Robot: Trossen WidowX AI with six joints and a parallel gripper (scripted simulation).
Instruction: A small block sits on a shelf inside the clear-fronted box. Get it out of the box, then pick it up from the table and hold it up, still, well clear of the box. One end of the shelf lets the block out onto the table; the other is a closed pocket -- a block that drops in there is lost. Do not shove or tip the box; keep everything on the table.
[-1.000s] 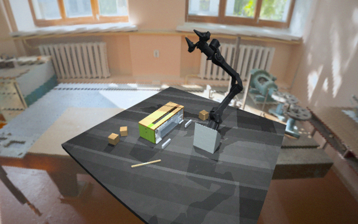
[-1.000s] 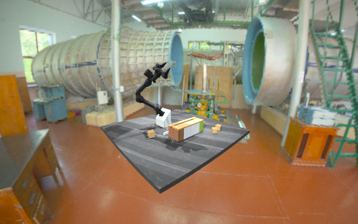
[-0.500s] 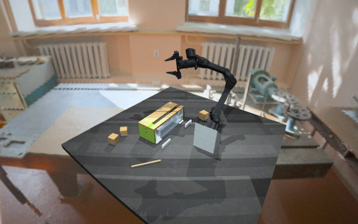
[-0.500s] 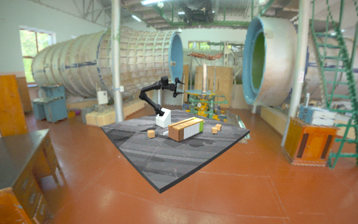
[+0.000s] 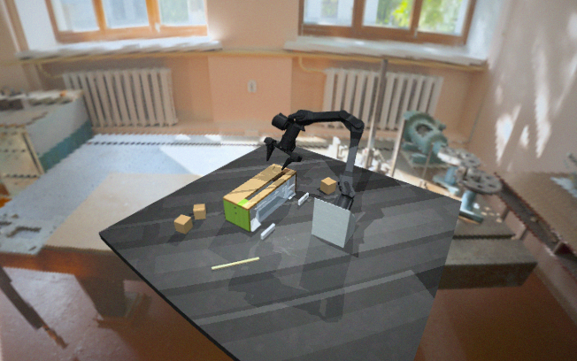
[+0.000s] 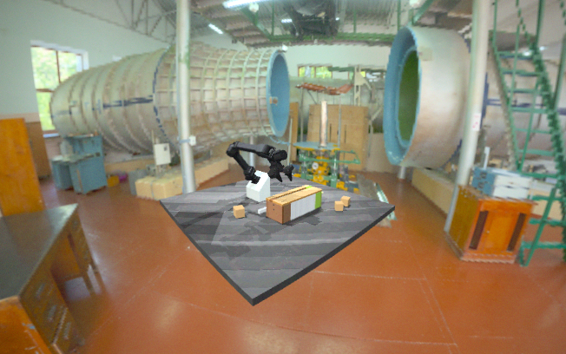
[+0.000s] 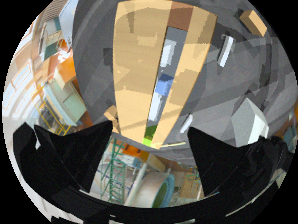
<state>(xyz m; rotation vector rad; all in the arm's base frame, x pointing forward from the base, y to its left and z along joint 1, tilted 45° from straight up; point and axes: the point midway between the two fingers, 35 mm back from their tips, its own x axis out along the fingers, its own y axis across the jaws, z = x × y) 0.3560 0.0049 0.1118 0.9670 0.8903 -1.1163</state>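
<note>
Right now the small blue block is 130 mm below my gripper tip, 20 mm to the left of it and 10 mm ahead of it. From my gripper tip the other things lie so: thin stick (420 mm to the left, 210 mm below, 90 mm behind); box (150 mm below, 50 mm to the left).
</note>
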